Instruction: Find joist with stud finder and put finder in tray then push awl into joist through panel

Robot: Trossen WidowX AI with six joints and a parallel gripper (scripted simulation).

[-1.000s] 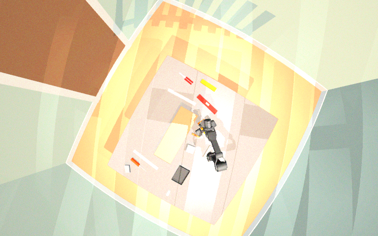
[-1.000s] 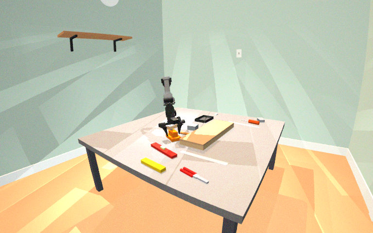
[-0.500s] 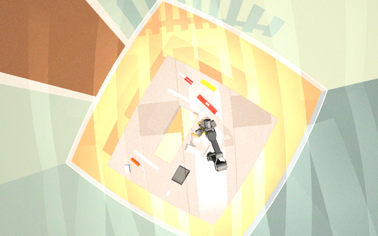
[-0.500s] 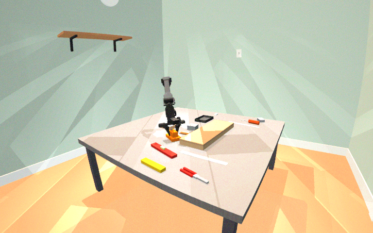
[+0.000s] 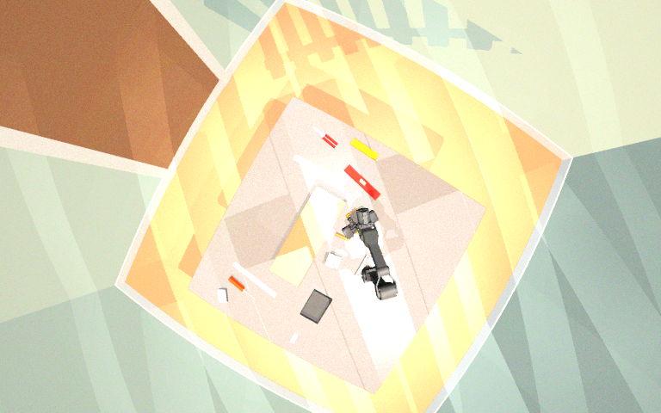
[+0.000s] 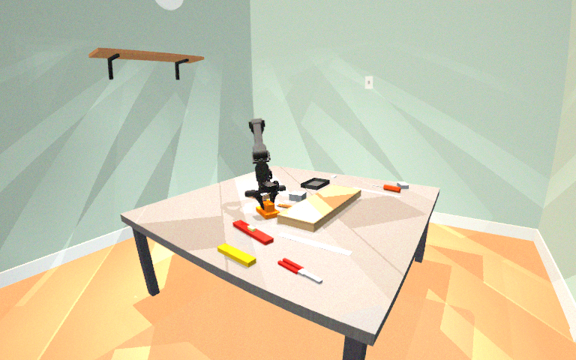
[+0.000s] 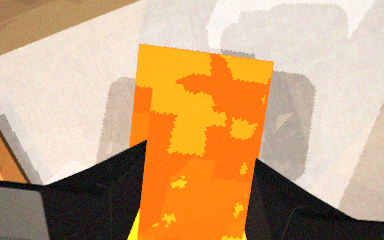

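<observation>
Right now my gripper tip is 3 cm past the awl, 11 cm to the right of it and 2 cm above it. From my gripper tip the other things lie so: grey block: 4 cm behind, 25 cm to the left, 1 cm below; then red level: 10 cm ahead, 18 cm to the right, 1 cm below; then stud finder: 2 cm behind, 1 cm to the left, 2 cm above.
</observation>
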